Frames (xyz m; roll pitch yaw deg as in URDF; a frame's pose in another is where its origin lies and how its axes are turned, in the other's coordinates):
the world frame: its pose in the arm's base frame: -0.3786 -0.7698 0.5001 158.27 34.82 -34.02
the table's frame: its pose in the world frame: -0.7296 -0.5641 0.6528 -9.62 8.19 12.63
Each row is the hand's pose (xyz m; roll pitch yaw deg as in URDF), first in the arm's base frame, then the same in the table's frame.
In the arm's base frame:
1: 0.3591 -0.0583 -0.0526 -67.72 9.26 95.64
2: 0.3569 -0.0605 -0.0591 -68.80 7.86 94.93
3: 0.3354 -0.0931 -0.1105 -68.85 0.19 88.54
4: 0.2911 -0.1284 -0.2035 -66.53 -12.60 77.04
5: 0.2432 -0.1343 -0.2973 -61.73 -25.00 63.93
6: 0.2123 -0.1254 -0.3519 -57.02 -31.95 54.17
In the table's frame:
1: 1.1746 -0.6419 -0.6706 71.77 2.49 -128.94
2: 1.1769 -0.6431 -0.6639 70.78 4.01 -129.31
3: 1.2025 -0.6391 -0.6048 71.17 13.98 -129.39
4: 1.2301 -0.6475 -0.4998 72.41 31.12 -128.93
5: 1.2369 -0.6766 -0.3986 73.54 48.62 -128.01
6: 1.2309 -0.7014 -0.3406 74.81 59.62 -126.50

